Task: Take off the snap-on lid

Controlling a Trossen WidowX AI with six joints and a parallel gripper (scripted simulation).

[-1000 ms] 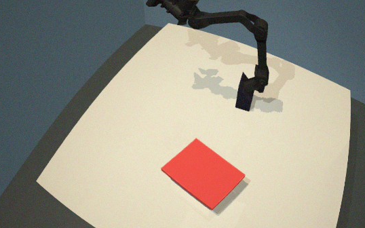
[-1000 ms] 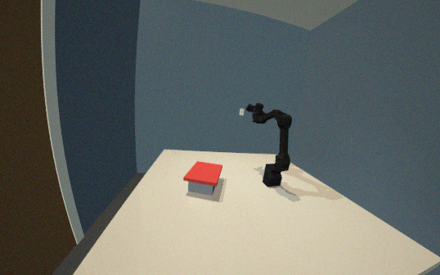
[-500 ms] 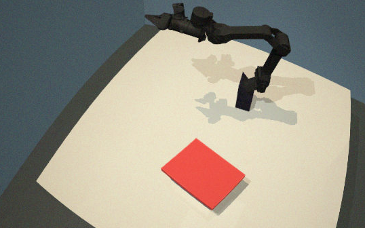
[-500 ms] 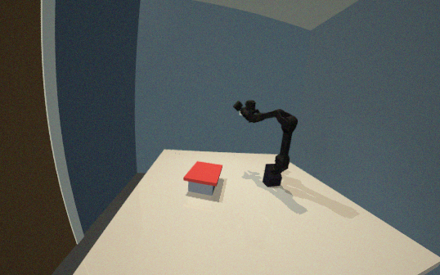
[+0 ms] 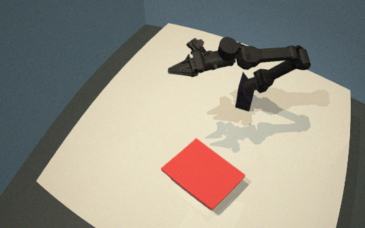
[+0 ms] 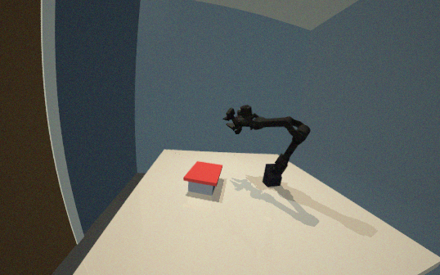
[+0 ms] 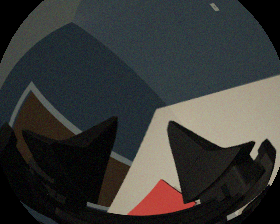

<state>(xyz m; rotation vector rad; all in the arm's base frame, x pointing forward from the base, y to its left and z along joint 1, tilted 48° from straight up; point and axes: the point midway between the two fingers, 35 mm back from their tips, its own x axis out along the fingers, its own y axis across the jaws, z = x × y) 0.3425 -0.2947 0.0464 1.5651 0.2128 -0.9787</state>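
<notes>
Right now my gripper tip is 290 mm above the red lid, 190 mm to the right of it and 120 mm short of it. From my gripper tip the other things lie so: storage box (330 mm below, 190 mm to the left, 120 mm ahead).
</notes>
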